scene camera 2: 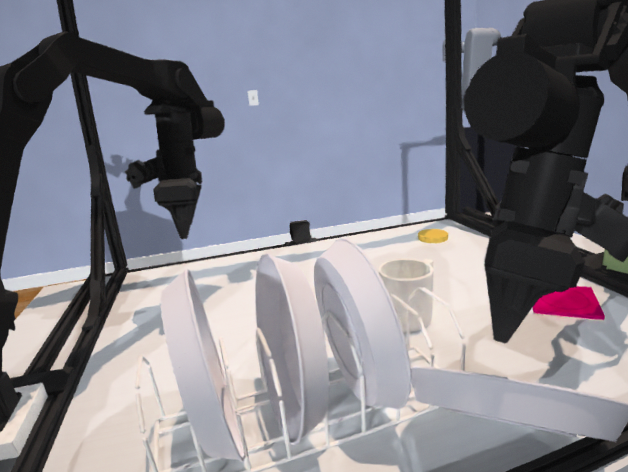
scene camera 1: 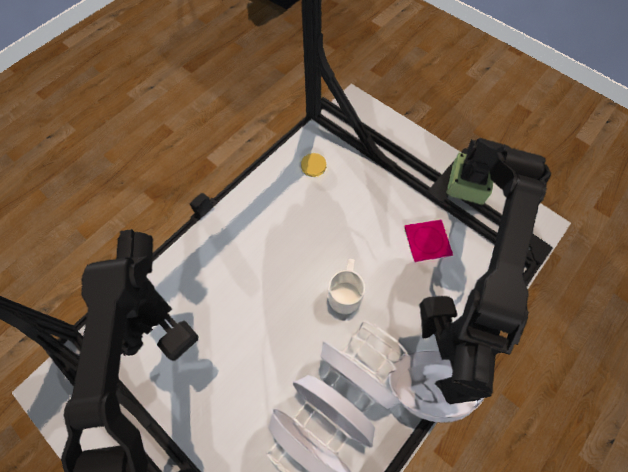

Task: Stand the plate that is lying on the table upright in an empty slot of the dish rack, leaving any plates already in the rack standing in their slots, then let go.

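Places are measured from the left arm's base along level axes (x right, y ahead, z up), in centimetres.
Pixels of known places: left gripper, fingertip midpoint: (scene camera 2: 500,319) (scene camera 1: 430,360); right gripper, fingertip midpoint: (scene camera 2: 186,231) (scene camera 1: 168,324); left arm's base, link origin: (scene camera 1: 474,172).
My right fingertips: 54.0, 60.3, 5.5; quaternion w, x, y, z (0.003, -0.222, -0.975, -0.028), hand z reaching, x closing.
Ahead of a thing's pixels: the offset from my right fingertips to its top centre, as dx, dy, dz. "pt": to the spot under its first point.
The loose plate (scene camera 1: 449,413) (scene camera 2: 517,398) is pale and lies low at the right end of the white wire dish rack @(pt -47.7, -10.9, -7.3) (scene camera 2: 463,355), its near edge close to the wires. Three pale plates stand in the rack: a right one @(-39.0, -2.9, +5.8) (scene camera 1: 355,375) (scene camera 2: 362,324), a middle one @(-36.7, +3.9, +5.8) (scene camera 1: 335,411) (scene camera 2: 314,350) and a left one @(-33.8, +12.3, +5.8) (scene camera 1: 304,442) (scene camera 2: 190,365). My left gripper (scene camera 1: 446,350) (scene camera 2: 502,335) is open and empty above the loose plate; its wrist hides part of the plate in scene camera 1. My right gripper (scene camera 1: 177,340) (scene camera 2: 183,233) is open and empty, raised left of the rack.
A cream mug @(pt -31.7, -21.8, -12.6) (scene camera 1: 346,292) (scene camera 2: 406,284) stands behind the rack's right end. A magenta square @(pt -47.6, -41.4, -12.6) (scene camera 1: 428,240) (scene camera 2: 571,302) and a yellow disc @(-12.5, -54.2, -12.2) (scene camera 1: 313,164) (scene camera 2: 433,236) lie farther back. Black frame bars @(pt -7.4, -70.1, +8.5) (scene camera 1: 313,60) (scene camera 2: 453,111) edge the table. A green block (scene camera 1: 469,190) is at the left arm.
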